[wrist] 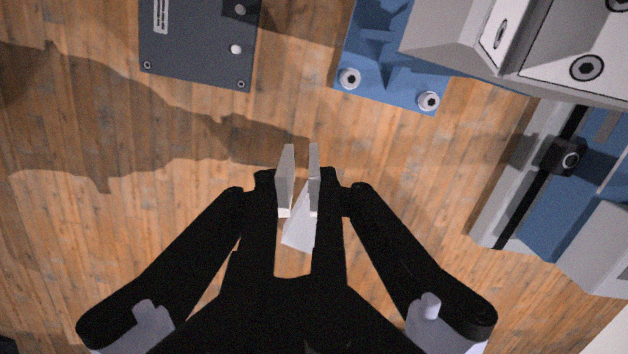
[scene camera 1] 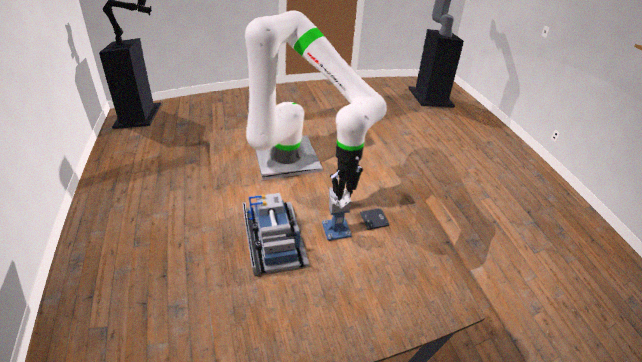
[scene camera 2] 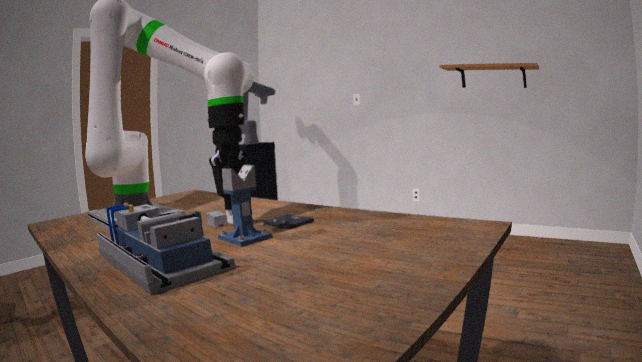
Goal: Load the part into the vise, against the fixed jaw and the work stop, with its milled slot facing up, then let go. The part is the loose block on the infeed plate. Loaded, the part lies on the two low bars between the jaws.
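Places are measured from the arm's base along level axes (x ahead, y left, z up), in millimetres.
Pixels of known places: gripper, fingertip midpoint: [wrist: 302, 159]; arm's base at its link origin: [scene camera 1: 285, 154].
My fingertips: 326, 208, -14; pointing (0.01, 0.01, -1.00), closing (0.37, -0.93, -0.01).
For each thing: its top centre in the pictures, then the offset to it from my fingertips, as dx, dy, dz. "spot": a spot on its surface instead.
- small light grey block at its top centre: [wrist: 311, 226] [scene camera 2: 215, 213] -53, -28, +19
- dark infeed plate at its top centre: [wrist: 196, 21] [scene camera 2: 288, 219] [scene camera 1: 374, 217] +77, +112, -3
- blue vise at its top centre: [scene camera 2: 150, 213] [scene camera 1: 272, 219] +136, -277, +88
- grey V-shaped block at a spot on its surface: [wrist: 445, 30] spot: +97, -12, +141
The part, a small light grey block [scene camera 2: 216, 219] [wrist: 299, 231], lies on the table, off the dark infeed plate [scene camera 1: 375, 218] [scene camera 2: 289, 221] [wrist: 192, 55]. It does not show in scene camera 1, and I cannot make out its slot. My gripper [scene camera 2: 229, 216] [wrist: 302, 159] is low, with its fingers nearly together and nothing held between them. In the wrist view the right finger covers part of the block, and the rest shows through the narrow gap. In scene camera 2 the block is just left of the visible fingertip. The grey and blue vise [scene camera 1: 279, 246] [scene camera 2: 175, 234] [wrist: 555, 220] holds no visible part.
A blue stand [scene camera 1: 338, 231] [scene camera 2: 242, 212] [wrist: 395, 97] with a grey V-shaped block [scene camera 2: 236, 180] [wrist: 445, 30] on top rises between the vise and the infeed plate, close to my gripper. Blue tubing [scene camera 2: 111, 222] stands up at the vise's rear end.
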